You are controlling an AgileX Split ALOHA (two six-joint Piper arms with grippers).
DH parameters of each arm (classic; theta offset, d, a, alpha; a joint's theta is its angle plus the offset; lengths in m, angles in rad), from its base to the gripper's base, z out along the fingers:
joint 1: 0 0.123 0 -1.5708
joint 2: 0.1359 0 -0.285 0
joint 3: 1.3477 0 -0.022 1.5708
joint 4: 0 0.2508 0 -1.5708
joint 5: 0 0 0.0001 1.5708
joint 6: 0 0.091 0 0
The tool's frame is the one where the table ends.
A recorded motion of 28 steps. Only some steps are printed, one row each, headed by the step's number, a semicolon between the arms.
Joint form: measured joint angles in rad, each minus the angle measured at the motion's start. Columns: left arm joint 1, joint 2, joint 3, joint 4, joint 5, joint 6; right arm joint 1, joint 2, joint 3, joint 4, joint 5, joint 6.
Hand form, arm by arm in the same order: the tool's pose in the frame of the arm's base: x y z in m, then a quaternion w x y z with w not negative. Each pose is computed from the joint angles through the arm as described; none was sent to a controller.
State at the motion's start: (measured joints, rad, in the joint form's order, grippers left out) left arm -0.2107 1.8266 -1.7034 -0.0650 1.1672 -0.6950; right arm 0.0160 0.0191 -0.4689 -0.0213 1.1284 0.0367
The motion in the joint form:
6: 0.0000 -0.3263 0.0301 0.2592 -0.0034 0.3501; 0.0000 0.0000 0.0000 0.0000 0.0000 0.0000
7: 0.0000 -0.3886 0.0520 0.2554 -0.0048 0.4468; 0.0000 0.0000 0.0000 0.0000 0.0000 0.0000
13: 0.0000 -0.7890 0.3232 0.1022 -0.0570 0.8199; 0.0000 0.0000 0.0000 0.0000 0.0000 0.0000
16: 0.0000 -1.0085 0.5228 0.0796 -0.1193 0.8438; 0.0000 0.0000 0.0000 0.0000 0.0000 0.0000
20: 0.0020 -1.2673 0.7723 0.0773 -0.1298 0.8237; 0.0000 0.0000 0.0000 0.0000 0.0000 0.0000
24: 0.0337 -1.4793 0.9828 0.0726 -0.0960 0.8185; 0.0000 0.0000 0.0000 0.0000 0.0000 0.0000
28: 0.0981 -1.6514 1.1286 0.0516 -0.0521 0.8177; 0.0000 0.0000 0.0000 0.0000 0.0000 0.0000
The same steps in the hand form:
6: 0.3076 -0.0493 0.4231 0.33992 -0.05596 0.93878 0.00360; -0.0018 -0.0018 0.2634 0.47045 0.00964 0.88237 0.00175
7: 0.2895 -0.0457 0.4356 0.35808 -0.01238 0.93351 0.01384; -0.0018 -0.0018 0.2634 0.47045 0.00964 0.88237 0.00175
13: 0.1759 -0.0345 0.4530 0.43096 0.15099 0.88965 0.00011; -0.0018 -0.0018 0.2634 0.47045 0.00964 0.88237 0.00175
16: 0.1240 -0.0253 0.4330 0.46734 0.15832 0.86976 -0.00717; -0.0018 -0.0018 0.2634 0.47045 0.00964 0.88237 0.00175
20: 0.0710 -0.0141 0.3866 0.47594 0.14787 0.86686 -0.01290; -0.0018 -0.0018 0.2634 0.47045 0.00964 0.88237 0.00175
24: 0.0365 -0.0059 0.3343 0.46175 0.13284 0.87696 -0.00856; -0.0018 -0.0018 0.2634 0.47045 0.00964 0.88237 0.00175
28: 0.0134 -0.0026 0.2934 0.45401 0.10469 0.88481 -0.00441; -0.0018 -0.0018 0.2634 0.47045 0.00964 0.88237 0.00175

